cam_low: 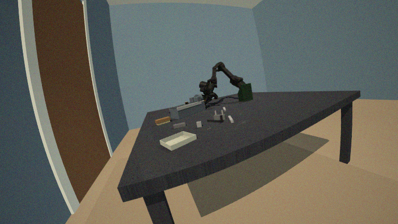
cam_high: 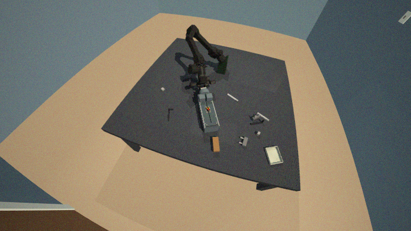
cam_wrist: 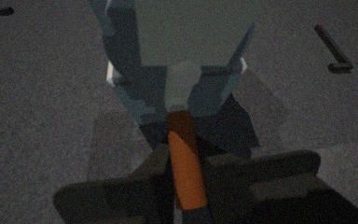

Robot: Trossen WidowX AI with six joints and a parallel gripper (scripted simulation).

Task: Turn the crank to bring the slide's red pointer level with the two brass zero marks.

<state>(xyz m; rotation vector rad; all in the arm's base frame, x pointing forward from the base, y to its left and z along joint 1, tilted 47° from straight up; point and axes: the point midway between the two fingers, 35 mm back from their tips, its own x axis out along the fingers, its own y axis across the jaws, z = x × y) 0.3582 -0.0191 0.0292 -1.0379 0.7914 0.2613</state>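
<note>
My gripper tip is now 4 cm below the crank. From my gripper tip the other things lie so: orange crank handle: 3 cm above, 2 cm behind, 1 cm to the right; then red pointer: 15 cm ahead, 9 cm to the left, 5 cm above; then orange block: 32 cm ahead, 22 cm to the left, 2 cm below.
</note>
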